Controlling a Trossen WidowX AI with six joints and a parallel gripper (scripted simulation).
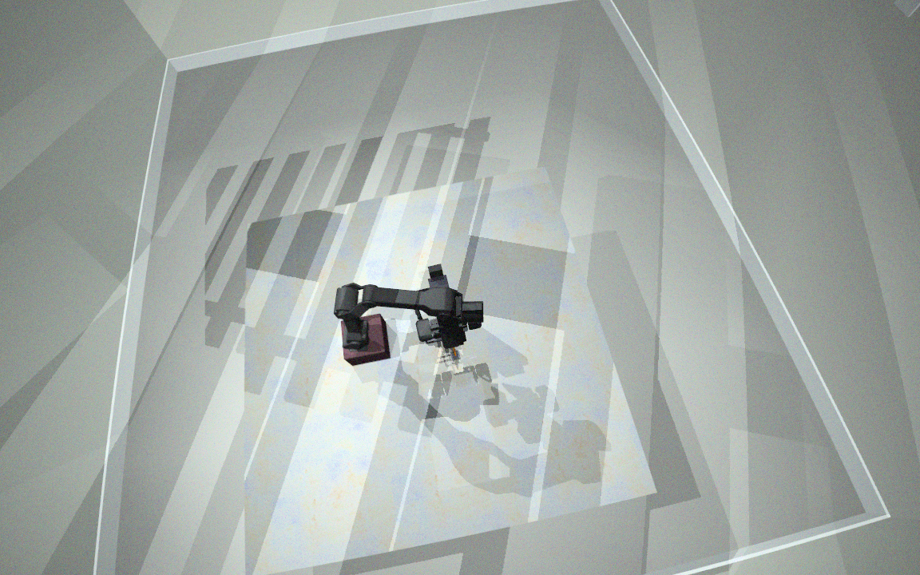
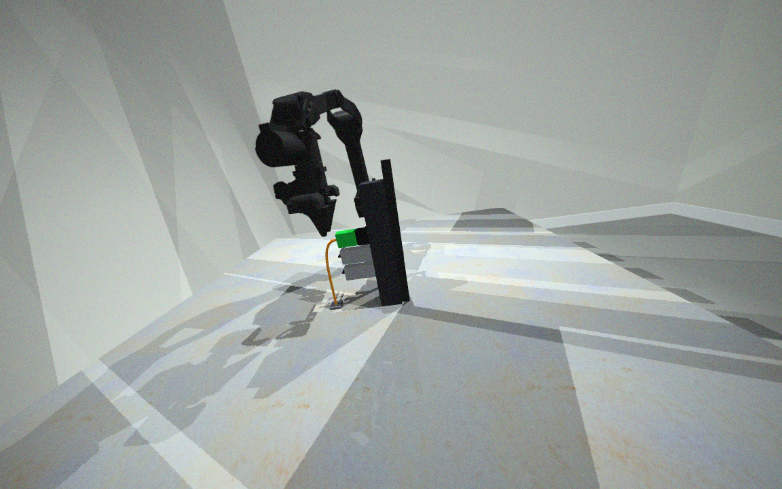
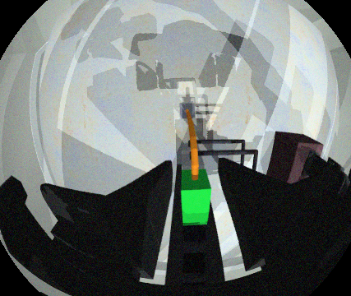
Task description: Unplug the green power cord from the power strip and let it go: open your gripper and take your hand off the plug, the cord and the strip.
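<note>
Right now the green plug is 20 mm behind my gripper tip, 60 mm to the left of it and 10 mm below it.
</note>
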